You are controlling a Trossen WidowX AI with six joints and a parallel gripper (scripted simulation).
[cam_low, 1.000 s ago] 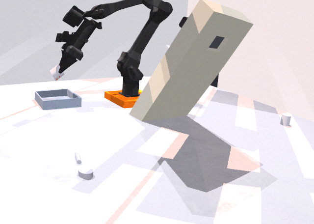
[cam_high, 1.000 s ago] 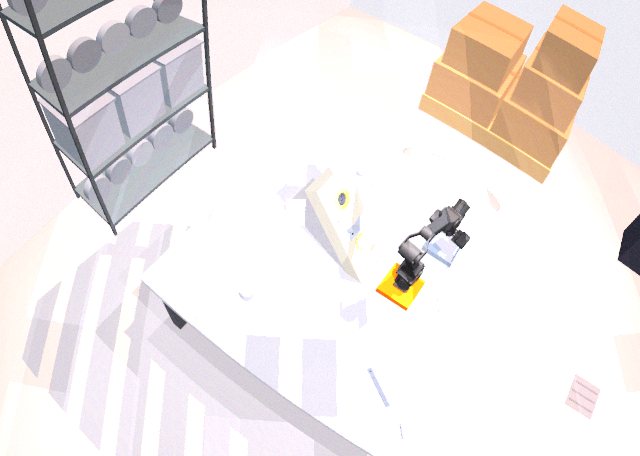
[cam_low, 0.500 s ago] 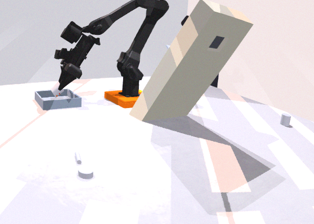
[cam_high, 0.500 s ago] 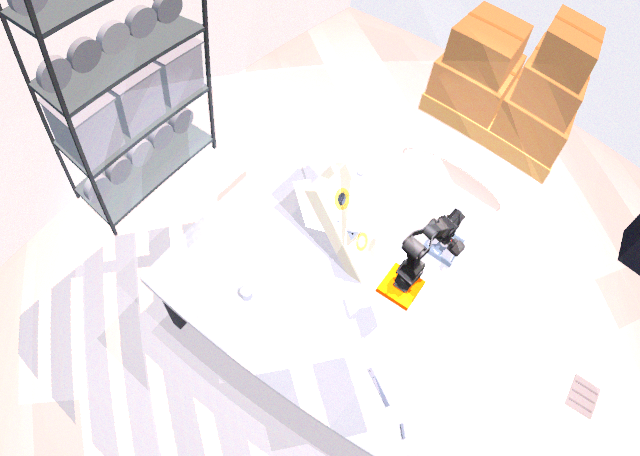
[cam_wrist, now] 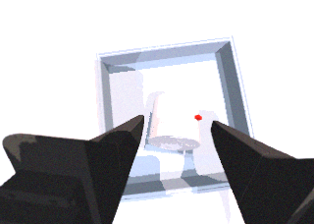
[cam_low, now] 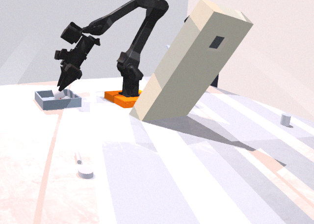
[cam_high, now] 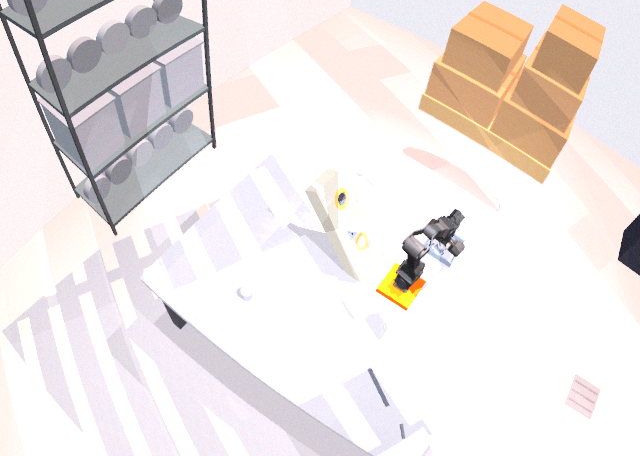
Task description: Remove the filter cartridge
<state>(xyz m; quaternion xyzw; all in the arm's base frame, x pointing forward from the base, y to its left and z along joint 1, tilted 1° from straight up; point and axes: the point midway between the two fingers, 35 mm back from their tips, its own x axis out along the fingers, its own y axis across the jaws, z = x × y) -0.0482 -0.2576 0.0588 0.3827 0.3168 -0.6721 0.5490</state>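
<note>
Now: the round filter cartridge 20 mm below my gripper tip and 10 mm to the left of it. From my gripper tip the other things lie so: grey-blue tray: 40 mm below, 10 mm to the right; short peg: 450 mm ahead, 100 mm to the right, 40 mm below.
</note>
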